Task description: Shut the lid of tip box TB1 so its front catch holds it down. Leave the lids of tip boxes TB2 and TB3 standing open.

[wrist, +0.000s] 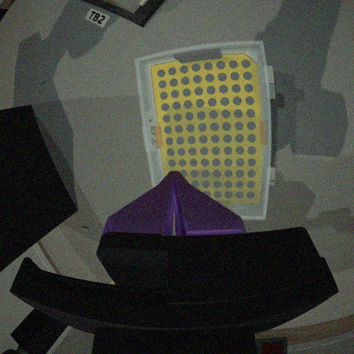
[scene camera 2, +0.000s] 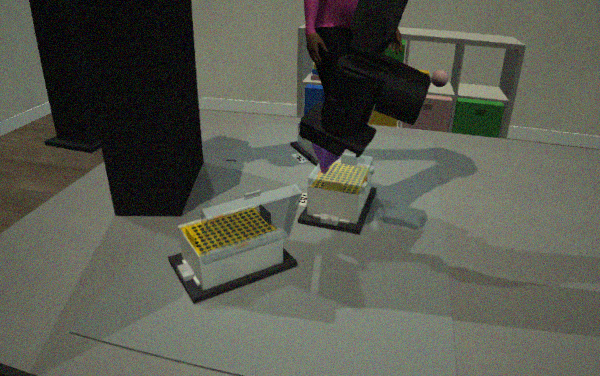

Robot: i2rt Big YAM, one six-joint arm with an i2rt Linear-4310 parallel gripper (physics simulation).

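Places are measured from the arm's base along level axes (x ahead, y left, z up), in millimetres.
Pixels of known places: gripper, between the fingertips: (scene camera 2: 324,171).
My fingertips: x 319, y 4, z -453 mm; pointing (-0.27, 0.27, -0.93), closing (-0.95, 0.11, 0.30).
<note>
For each thing: its top centre in the pictures, then the offset to it from my fingertips. "pt": a spot on its surface instead.
- Tip box TB1, centre of its top: (scene camera 2: 335,165) 12 mm ahead, 28 mm left, 0 mm up
- TB2's label, a spot on its surface: (scene camera 2: 299,158) pt 110 mm back, 196 mm left, 75 mm down
Tip box TB1 (scene camera 2: 332,202) (wrist: 210,125) holds a yellow tip rack. Its clear lid (scene camera 2: 364,160) (wrist: 267,150) looks lowered over the rack, with hinge parts on the right in the wrist view; whether the front catch on the left holds cannot be told. My gripper (scene camera 2: 325,169) (wrist: 173,178) is shut and empty, its purple fingertips at or just above the front edge of TB1. The box nearest the scene camera, taken as TB3 (scene camera 2: 240,265), has its clear lid (scene camera 2: 287,207) standing open. TB2's label (scene camera 2: 299,158) (wrist: 97,17) shows; its box (wrist: 145,15) is mostly hidden or cut off, and its lid cannot be judged.
A large black block (scene camera 2: 150,110) (wrist: 30,185) stands left of the boxes. Black base plates (scene camera 2: 195,295) lie under the boxes. A shelf unit (scene camera 2: 465,36) with coloured bins and a person (scene camera 2: 332,12) are in the background.
</note>
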